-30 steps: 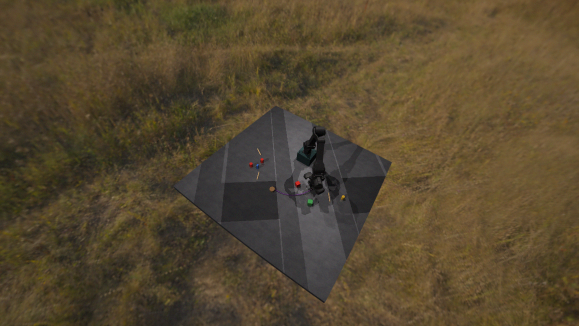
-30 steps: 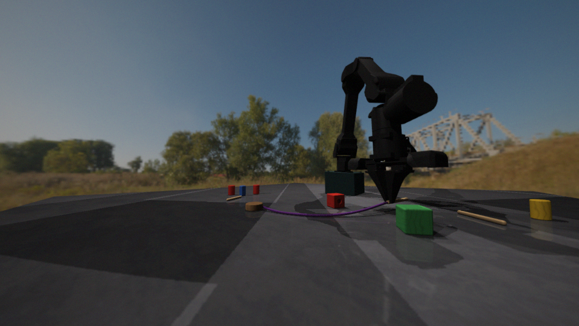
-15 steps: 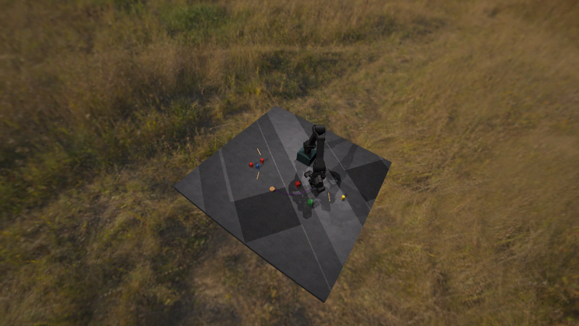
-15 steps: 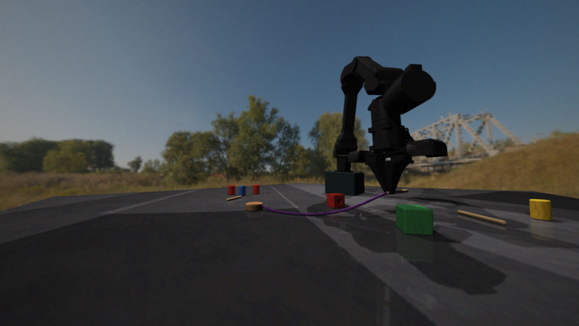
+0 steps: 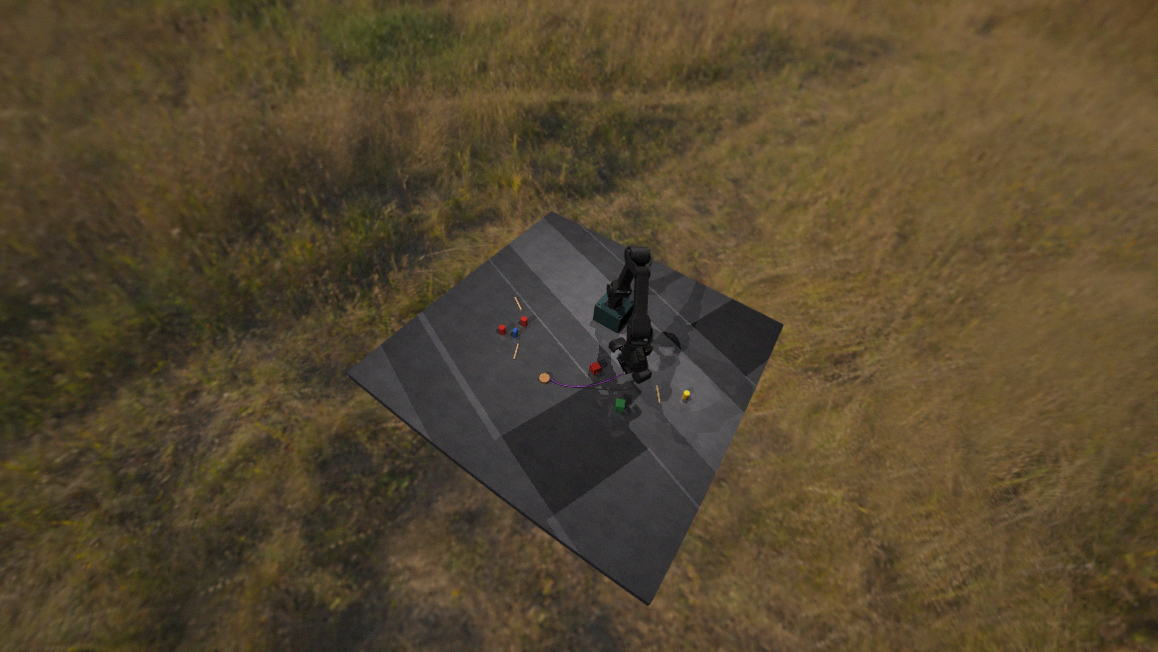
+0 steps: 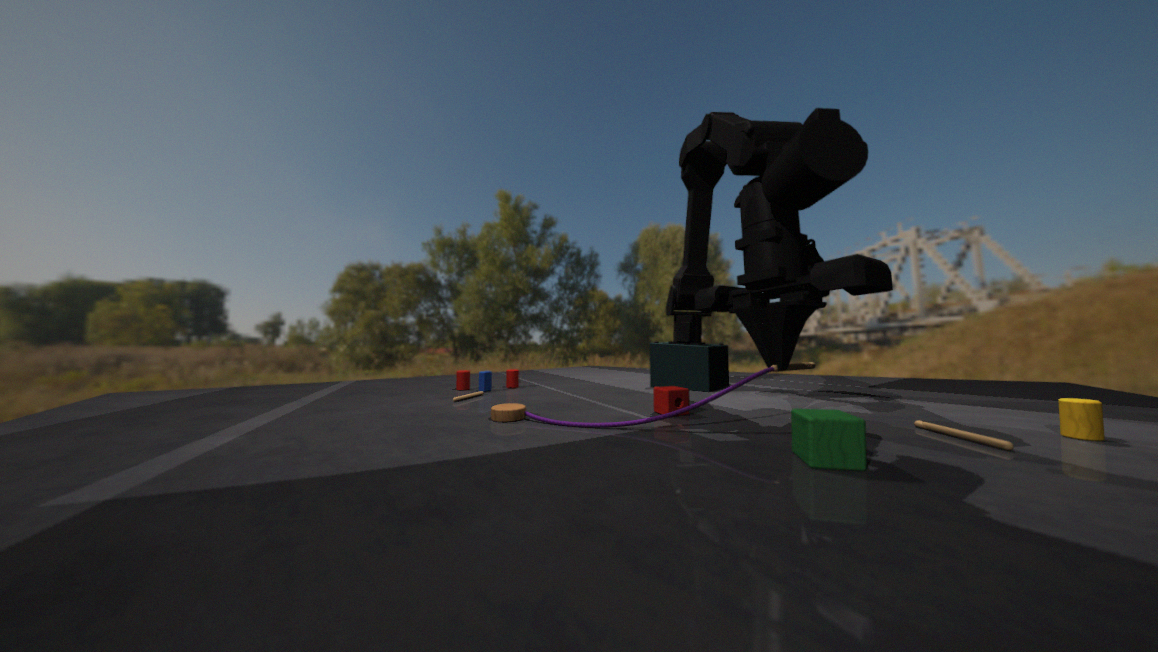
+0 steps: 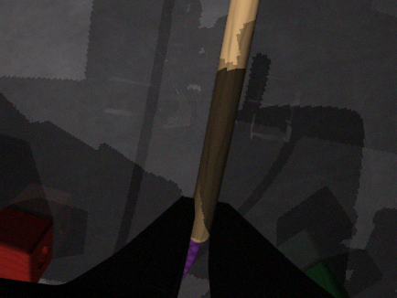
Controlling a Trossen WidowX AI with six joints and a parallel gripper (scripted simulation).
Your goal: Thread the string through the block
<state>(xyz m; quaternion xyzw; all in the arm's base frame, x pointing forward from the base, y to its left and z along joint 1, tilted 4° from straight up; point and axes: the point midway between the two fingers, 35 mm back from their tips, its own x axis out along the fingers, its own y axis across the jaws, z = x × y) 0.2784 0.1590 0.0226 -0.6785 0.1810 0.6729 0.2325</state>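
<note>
Right now my gripper tip is 120 mm to the left of the red block, 40 mm above it and 10 mm short of it. Also, from my gripper tip: thin wooden stick (10 mm to the left, 10 mm behind); loose stick (130 mm to the left, 50 mm below, 20 mm behind); green block (110 mm ahead, 40 mm below, 30 mm to the left).
</note>
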